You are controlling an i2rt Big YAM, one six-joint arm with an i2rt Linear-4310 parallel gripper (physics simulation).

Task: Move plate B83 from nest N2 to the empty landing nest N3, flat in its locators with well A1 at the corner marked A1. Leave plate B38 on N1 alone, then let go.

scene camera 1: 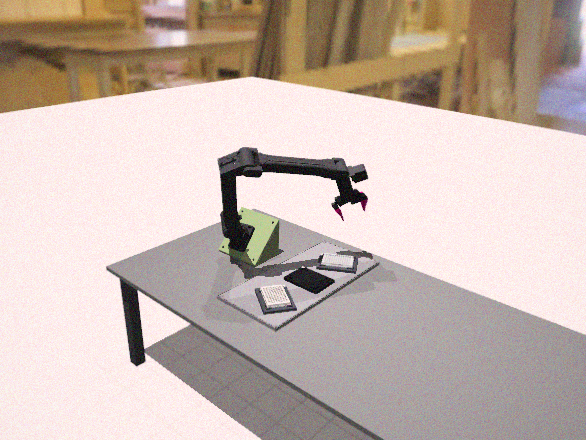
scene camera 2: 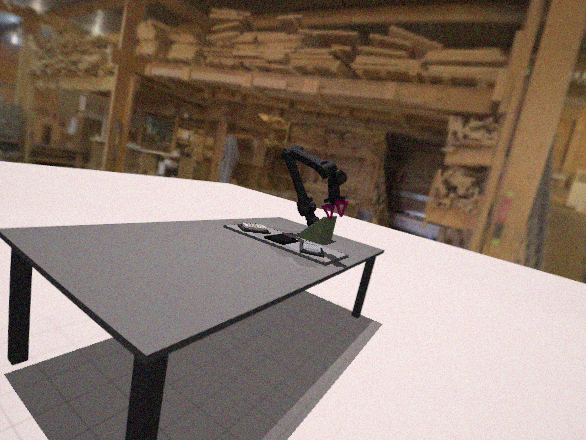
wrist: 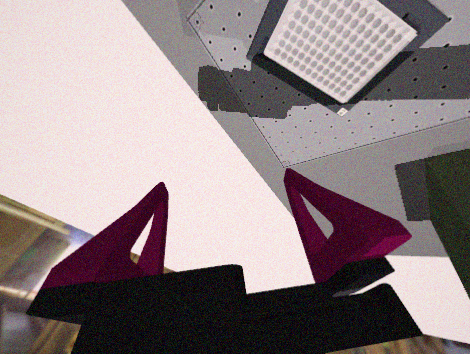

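My gripper [scene camera 1: 353, 215] [scene camera 2: 335, 216] [wrist: 226, 180] is open and empty, magenta fingers wide apart, well above the board. A white well plate [scene camera 1: 338, 260] [scene camera 2: 312, 247] [wrist: 342, 45] sits in a dark nest [wrist: 430, 20] at the board end nearest the gripper. A small white label [wrist: 342, 112] at that nest's corner is too blurred to read. The black empty nest [scene camera 1: 309, 280] [scene camera 2: 281, 239] is in the middle. A second white plate [scene camera 1: 274, 296] [scene camera 2: 253, 228] sits in the nest at the other end. Plate and nest names are unreadable, so I cannot tell B83 from B38.
The grey perforated board [scene camera 1: 240, 295] [wrist: 320, 135] carries the three nests on the grey table [scene camera 1: 425, 320] [scene camera 2: 165, 285]. The green wedge base [scene camera 1: 260, 232] [scene camera 2: 321, 231] [wrist: 452, 200] stands behind the board under the arm. The arm's shadow crosses the board. A table edge runs close beyond the board.
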